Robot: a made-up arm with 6 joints.
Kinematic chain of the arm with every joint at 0, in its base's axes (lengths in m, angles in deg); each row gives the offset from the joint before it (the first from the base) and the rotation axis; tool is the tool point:
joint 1: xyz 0 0 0.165 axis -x
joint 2: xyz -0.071 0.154 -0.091 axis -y
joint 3: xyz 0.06 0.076 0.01 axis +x
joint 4: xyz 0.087 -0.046 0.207 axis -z
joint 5: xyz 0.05 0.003 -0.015 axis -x
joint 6: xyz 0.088 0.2 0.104 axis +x
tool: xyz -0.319 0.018 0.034
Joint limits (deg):
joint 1: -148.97..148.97
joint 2: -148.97..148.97
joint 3: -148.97..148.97
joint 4: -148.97..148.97
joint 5: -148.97..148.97
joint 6: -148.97..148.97
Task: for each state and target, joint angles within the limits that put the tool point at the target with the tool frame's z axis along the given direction. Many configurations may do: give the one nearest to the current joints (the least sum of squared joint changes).
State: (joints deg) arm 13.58 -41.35 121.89 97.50 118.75 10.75
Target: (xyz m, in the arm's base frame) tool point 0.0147 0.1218 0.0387 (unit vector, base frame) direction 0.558 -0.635 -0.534
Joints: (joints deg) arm 22.18 -60.78 148.97 66.48 141.96 57.07
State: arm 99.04 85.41 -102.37 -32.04 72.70 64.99
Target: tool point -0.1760 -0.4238 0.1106 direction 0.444 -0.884 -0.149
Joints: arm 144.43 78.44 -115.04 -67.20 58.35 39.62
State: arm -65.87 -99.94 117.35 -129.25 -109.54 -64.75
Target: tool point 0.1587 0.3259 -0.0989 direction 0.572 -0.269 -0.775
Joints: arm -78.61 -51.20 85.69 -148.97 -94.01 -62.13
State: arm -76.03 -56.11 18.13 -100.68 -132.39 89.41
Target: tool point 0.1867 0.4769 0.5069 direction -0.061 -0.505 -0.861
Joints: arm -87.44 -83.26 -29.24 -148.51 -131.58 112.55
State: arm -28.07 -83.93 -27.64 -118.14 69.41 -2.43
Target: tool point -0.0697 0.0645 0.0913 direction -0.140 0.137 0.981
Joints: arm -13.73 -89.72 -12.09 -67.25 104.14 10.94
